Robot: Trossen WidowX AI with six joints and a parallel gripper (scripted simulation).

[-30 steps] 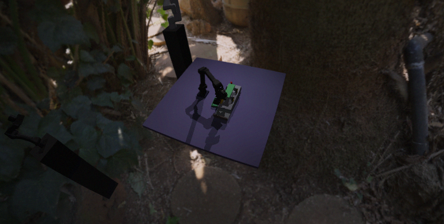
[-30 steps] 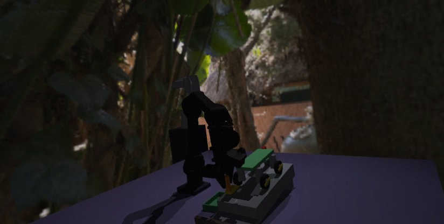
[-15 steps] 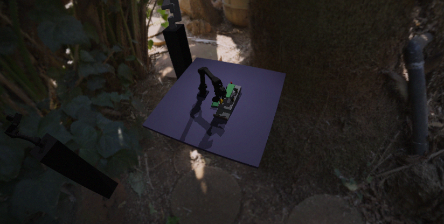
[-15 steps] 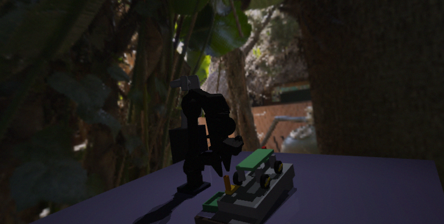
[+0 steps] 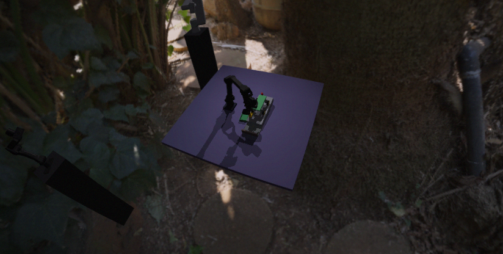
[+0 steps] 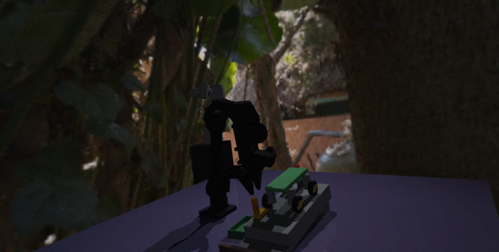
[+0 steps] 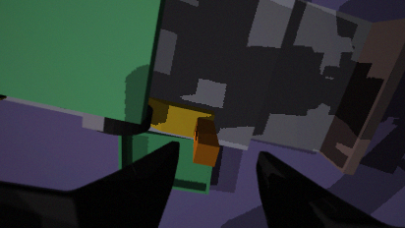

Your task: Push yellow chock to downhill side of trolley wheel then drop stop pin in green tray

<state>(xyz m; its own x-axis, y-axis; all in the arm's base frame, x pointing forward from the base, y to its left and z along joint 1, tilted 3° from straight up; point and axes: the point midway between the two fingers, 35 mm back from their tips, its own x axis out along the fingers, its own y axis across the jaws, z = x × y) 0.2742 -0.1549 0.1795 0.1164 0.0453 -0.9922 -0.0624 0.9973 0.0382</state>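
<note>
Now: gripper tip 40 mm short of the stop pin, 250 mm to the right of it and 10 mm above it. Also, from my gripper tip: brown strip (30 mm ahead, 140 mm to the right, 120 mm below); yellow chock (10 mm behind, 30 mm to the left, 60 mm below); green-decked trolley (50 mm ahead, 130 mm to the left, 30 mm below).
</note>
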